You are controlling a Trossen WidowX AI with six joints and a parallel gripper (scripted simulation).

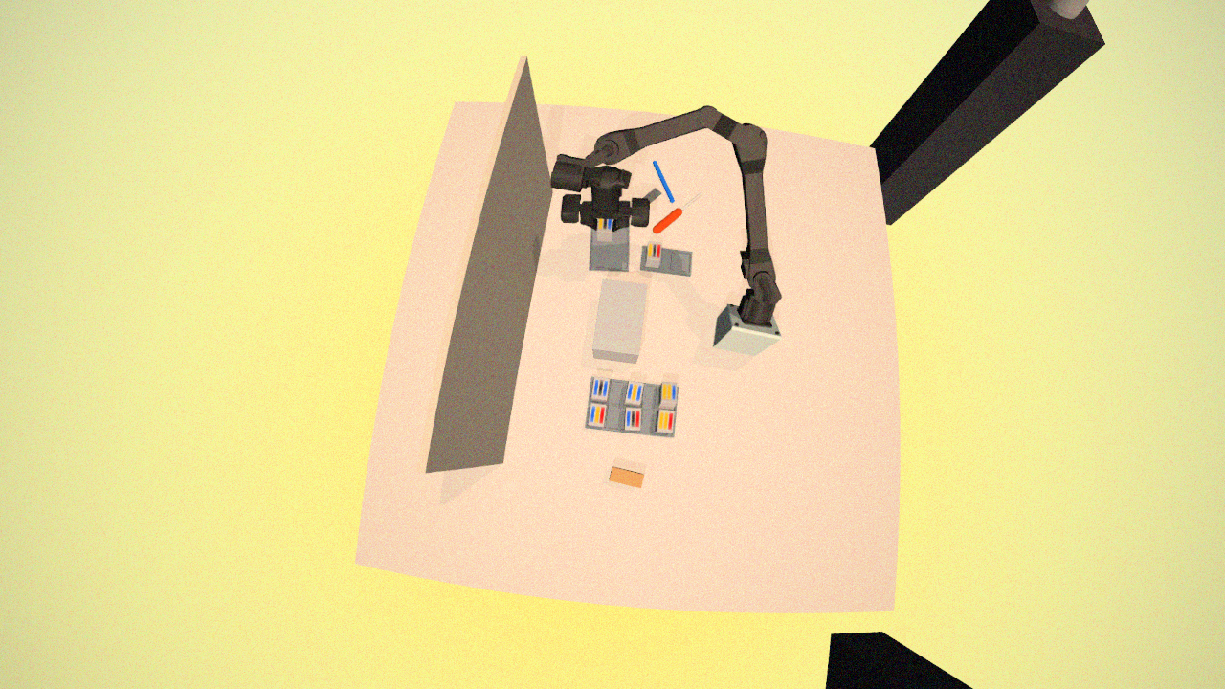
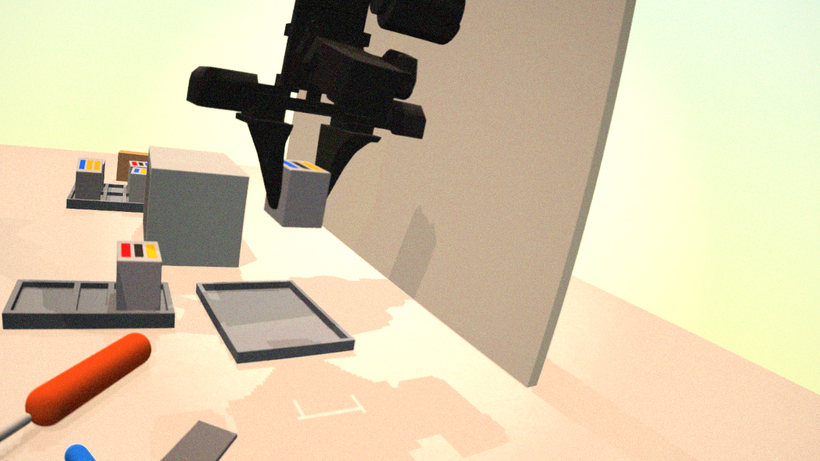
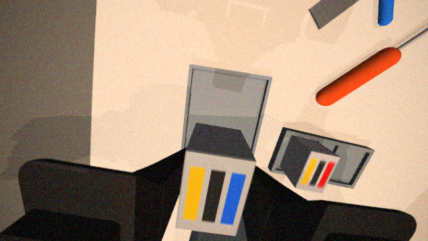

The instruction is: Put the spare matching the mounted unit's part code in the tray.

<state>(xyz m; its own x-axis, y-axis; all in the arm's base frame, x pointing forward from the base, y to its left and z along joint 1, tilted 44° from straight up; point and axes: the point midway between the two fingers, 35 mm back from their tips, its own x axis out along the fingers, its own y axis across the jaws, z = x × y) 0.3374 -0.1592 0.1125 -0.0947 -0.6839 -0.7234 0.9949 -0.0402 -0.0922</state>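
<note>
My gripper tip is now 90 mm above the grey tray and 10 mm past it. Round my gripper tip: rack (150 mm behind, 90 mm below, 20 mm to the left); then wall panel (200 mm to the left, 170 mm ahead, 130 mm above); then mounted unit (210 mm to the left, 50 mm below, 50 mm behind).
</note>
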